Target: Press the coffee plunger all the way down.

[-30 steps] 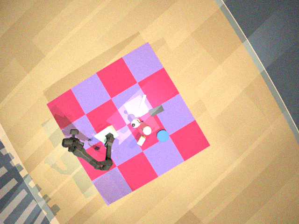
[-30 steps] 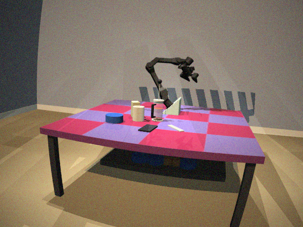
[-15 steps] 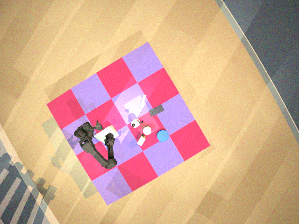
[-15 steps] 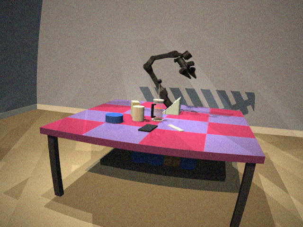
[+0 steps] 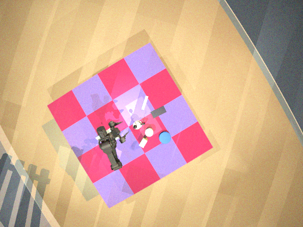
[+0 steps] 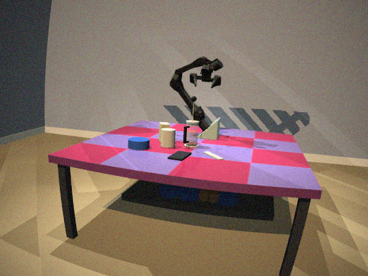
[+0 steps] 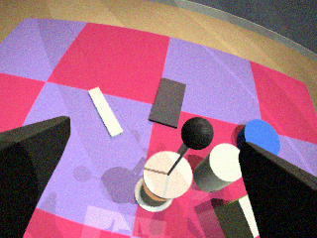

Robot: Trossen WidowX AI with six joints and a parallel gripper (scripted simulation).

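My gripper tip is 6 cm short of the glass coffee press, 5 cm to the left of it and 21 cm above it. Also, from my gripper tip: black flat slab 29 cm ahead, 7 cm to the right, 34 cm below; white stick 23 cm ahead, 9 cm to the left, 34 cm below; cream block 1 cm behind, 22 cm to the right, 29 cm below.
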